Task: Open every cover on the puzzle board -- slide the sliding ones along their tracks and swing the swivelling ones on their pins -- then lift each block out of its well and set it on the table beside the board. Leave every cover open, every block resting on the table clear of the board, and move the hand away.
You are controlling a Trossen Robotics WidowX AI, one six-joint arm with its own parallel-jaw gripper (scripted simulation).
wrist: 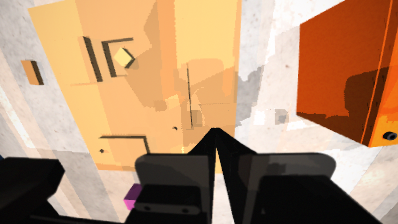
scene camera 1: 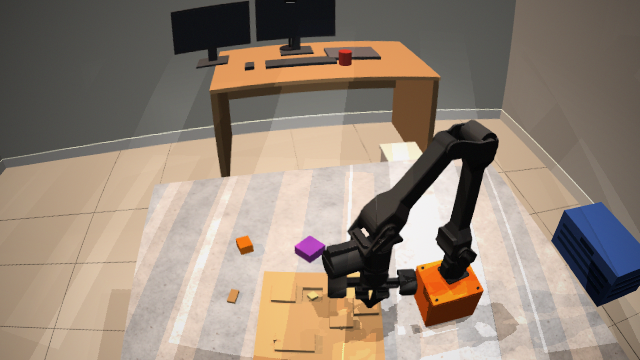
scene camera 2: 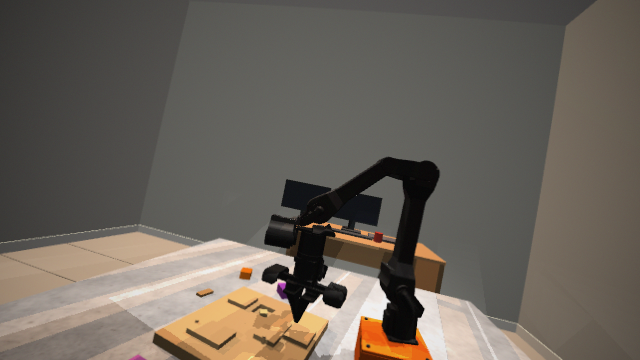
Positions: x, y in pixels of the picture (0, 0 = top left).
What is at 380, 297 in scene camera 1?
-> My gripper.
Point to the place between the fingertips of my gripper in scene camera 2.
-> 296, 321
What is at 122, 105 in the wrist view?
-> A tan puzzle board.
